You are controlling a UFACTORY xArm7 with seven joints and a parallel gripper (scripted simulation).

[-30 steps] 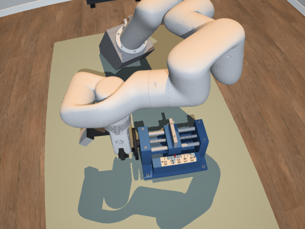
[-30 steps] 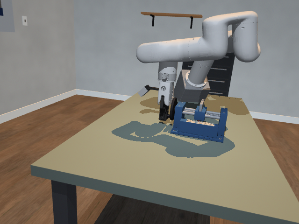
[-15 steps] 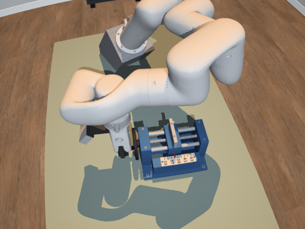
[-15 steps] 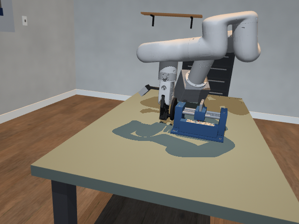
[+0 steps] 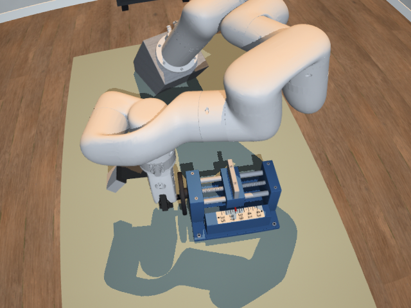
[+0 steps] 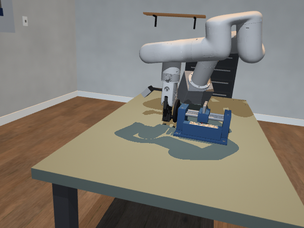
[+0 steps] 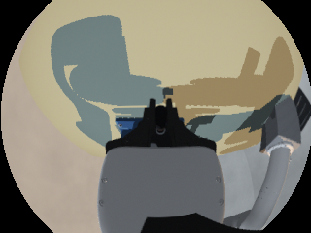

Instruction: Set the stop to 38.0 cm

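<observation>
Right now the handwheel is 10 mm ahead of my hand, 20 mm to the left of it and 10 mm above it. Round my hand: stop plate 50 mm ahead, 150 mm to the left, 50 mm above.
</observation>
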